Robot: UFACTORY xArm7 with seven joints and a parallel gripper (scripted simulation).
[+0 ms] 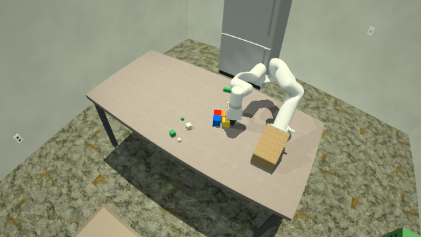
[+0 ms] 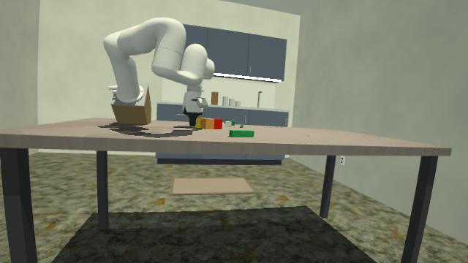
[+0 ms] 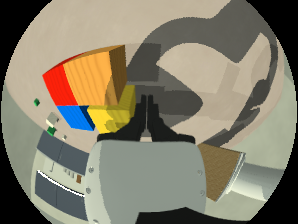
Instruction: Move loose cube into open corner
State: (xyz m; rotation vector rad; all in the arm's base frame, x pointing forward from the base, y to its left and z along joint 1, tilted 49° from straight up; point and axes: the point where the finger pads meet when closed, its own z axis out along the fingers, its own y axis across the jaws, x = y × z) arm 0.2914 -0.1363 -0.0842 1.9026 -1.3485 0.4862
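My gripper is now 70 mm short of the orange cube and 30 mm to the left of it. Round my hand: red cube (120 mm ahead, 10 mm to the right); yellow cube (40 mm ahead, 20 mm to the left); blue cube (100 mm ahead, 30 mm to the left).
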